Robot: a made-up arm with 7 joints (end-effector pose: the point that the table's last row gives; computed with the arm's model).
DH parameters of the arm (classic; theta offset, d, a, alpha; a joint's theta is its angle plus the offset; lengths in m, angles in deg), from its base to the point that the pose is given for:
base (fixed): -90 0.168 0 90
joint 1: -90 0.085 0.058 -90
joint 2: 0 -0.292 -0.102 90
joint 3: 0 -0.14 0.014 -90
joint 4: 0 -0.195 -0.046 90
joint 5: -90 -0.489 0.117 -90
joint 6: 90 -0.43 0.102 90
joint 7: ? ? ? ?
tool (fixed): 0 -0.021 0 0
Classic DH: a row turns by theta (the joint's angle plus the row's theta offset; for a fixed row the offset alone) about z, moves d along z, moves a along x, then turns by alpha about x.
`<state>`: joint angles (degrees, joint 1 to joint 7).
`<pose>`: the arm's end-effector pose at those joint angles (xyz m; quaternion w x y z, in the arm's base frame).
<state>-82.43 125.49 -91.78 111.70 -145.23 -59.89 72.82</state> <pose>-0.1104 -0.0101 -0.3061 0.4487 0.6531 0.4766 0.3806</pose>
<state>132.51 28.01 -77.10 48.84 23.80 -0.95 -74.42</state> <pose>-0.2369 0.6883 0.1816 0.3515 -0.1770 -0.7325 0.5555</pose>
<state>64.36 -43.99 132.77 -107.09 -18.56 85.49 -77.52</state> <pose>0.5947 -0.1567 0.0827 0.7818 0.6134 0.0575 -0.0965</pose>
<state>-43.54 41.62 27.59 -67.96 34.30 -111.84 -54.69</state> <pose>0.8669 0.6762 0.5337 0.5829 0.5460 -0.0588 0.5989</pose>
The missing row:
joint 7: 0 -0.259 0.1 90
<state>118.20 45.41 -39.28 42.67 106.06 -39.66 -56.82</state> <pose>-0.1348 0.7303 -0.8329 0.1459 0.7740 0.3258 -0.5230</pose>
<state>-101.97 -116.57 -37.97 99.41 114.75 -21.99 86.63</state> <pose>0.7356 0.4371 0.5819 0.4291 -0.3870 0.7943 0.1879</pose>
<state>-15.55 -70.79 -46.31 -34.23 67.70 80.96 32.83</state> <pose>0.5542 0.6632 -0.0347 0.5796 -0.2874 0.7287 -0.2248</pose>
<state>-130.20 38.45 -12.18 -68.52 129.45 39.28 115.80</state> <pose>0.1563 -0.5270 0.8924 0.6703 0.2348 0.7036 0.0214</pose>
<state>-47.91 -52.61 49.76 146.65 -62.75 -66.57 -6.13</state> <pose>-0.3735 -0.3065 0.8474 0.0701 -0.1575 0.8039 -0.5692</pose>
